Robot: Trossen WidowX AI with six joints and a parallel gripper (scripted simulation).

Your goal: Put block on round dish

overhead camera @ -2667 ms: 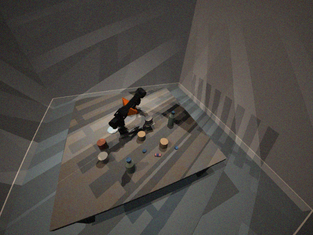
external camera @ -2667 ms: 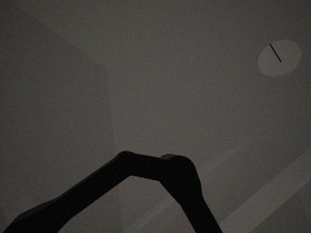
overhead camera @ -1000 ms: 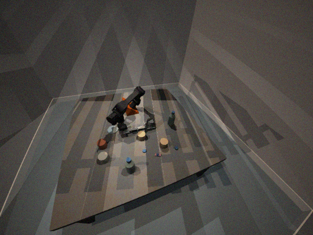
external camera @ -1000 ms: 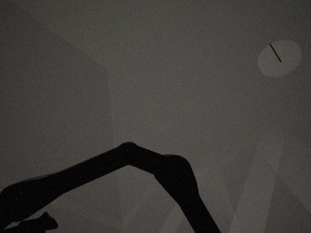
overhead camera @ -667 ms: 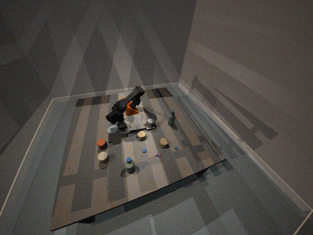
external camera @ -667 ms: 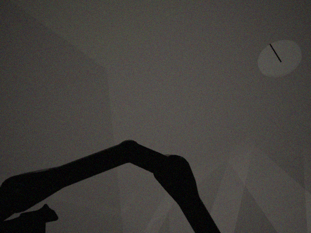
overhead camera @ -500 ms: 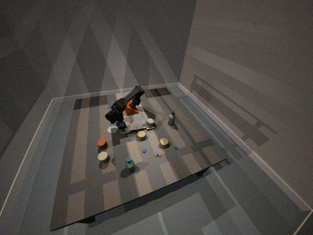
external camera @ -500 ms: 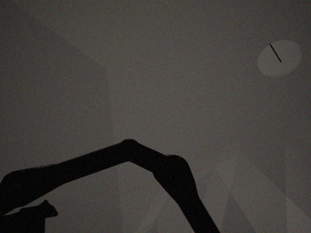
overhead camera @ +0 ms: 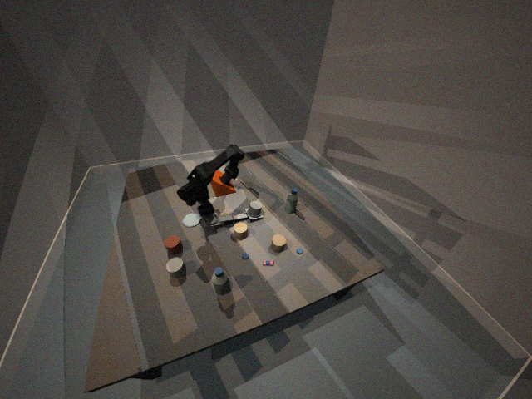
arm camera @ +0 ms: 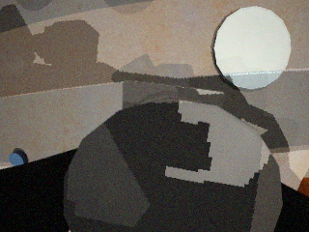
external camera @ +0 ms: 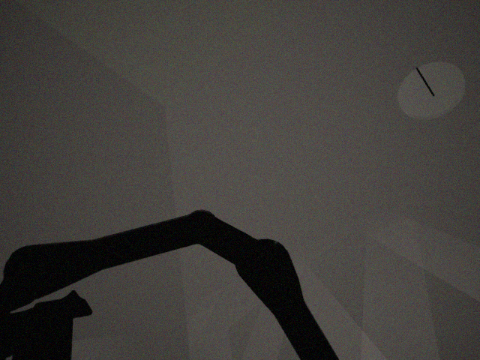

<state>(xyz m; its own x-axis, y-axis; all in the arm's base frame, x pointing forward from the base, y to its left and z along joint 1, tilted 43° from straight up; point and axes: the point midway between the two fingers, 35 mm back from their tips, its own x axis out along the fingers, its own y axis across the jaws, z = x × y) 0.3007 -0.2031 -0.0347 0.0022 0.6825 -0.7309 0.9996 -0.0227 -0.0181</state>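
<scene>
My gripper tip is 60 mm above the grey block and 10 mm to the right of it. Also, from my gripper tip: round dish (140 mm below, 100 mm behind, 80 mm to the right); then cream cup (210 mm ahead, 190 mm to the right, 110 mm below); then grey cup (290 mm to the left, 90 mm below).
</scene>
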